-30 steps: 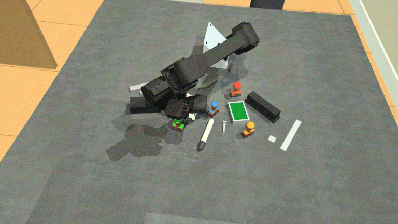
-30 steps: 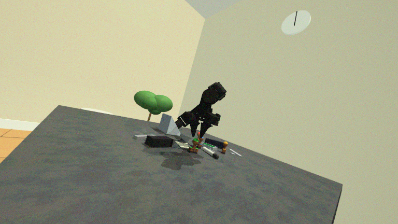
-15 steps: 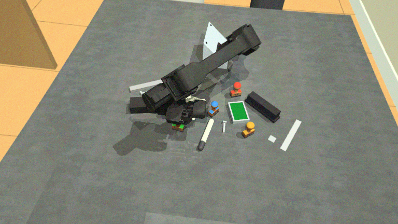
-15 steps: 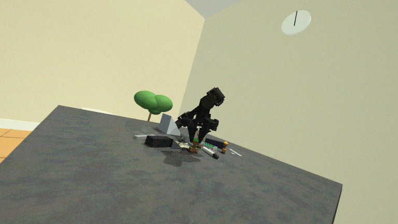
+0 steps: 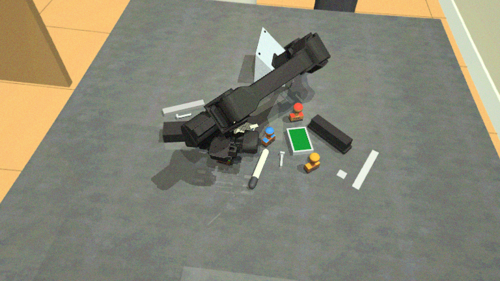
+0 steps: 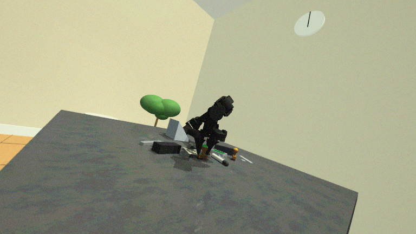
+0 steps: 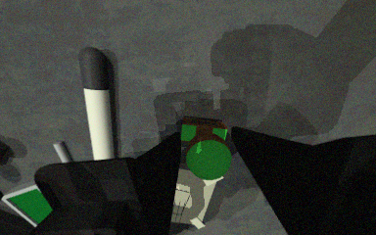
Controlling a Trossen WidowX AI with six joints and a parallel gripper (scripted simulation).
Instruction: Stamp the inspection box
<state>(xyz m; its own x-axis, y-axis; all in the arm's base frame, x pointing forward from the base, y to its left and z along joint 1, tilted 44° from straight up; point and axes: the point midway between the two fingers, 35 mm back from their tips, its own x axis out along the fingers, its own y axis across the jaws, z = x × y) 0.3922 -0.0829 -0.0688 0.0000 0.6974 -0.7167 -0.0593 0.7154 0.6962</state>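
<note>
Now: the green-knobbed stamp right at my gripper tip. Round my gripper tip: cream card 110 mm behind, 30 mm to the left, 20 mm below; blue-knobbed stamp 90 mm behind, 120 mm to the left; white marker 30 mm ahead, 100 mm to the left, 10 mm below.
</note>
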